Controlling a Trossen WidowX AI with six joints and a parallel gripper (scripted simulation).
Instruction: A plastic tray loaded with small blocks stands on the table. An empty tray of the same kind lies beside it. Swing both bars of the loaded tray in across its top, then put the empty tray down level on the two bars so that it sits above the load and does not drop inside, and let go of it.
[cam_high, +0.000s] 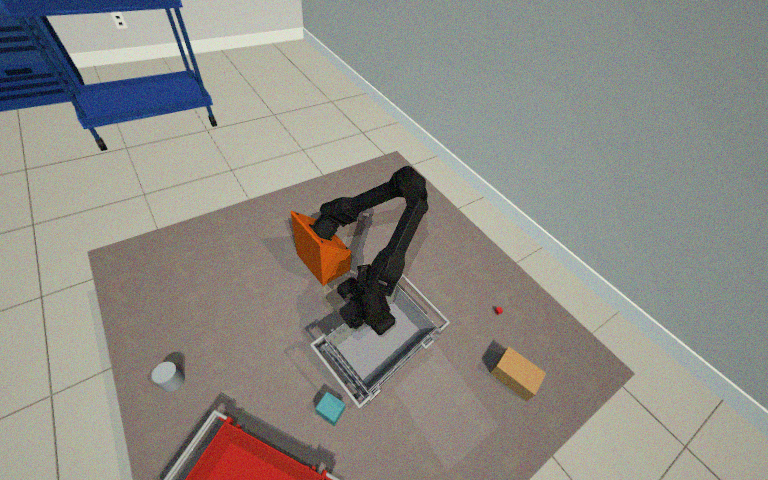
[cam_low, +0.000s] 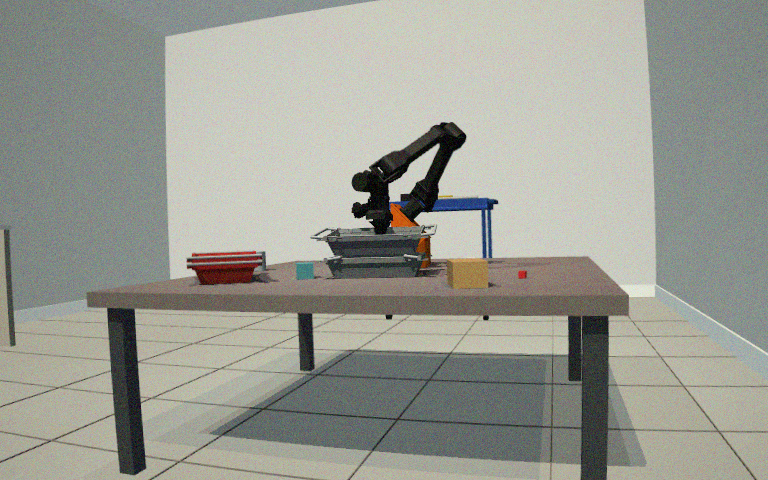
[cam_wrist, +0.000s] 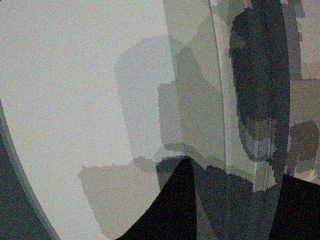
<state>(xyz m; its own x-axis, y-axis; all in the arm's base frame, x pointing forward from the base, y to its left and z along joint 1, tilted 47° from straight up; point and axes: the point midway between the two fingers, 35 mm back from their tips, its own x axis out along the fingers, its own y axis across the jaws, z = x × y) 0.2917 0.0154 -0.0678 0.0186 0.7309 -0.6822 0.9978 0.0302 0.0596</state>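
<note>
My gripper tip is now 80 mm short of the tray and 30 mm below it. Also, from my gripper tip: teal cube: 130 mm ahead, 210 mm to the right, 70 mm below; tan box: 390 mm ahead, 280 mm to the left, 60 mm below; grey cylinder: 200 mm behind, 500 mm to the right, 60 mm below.
</note>
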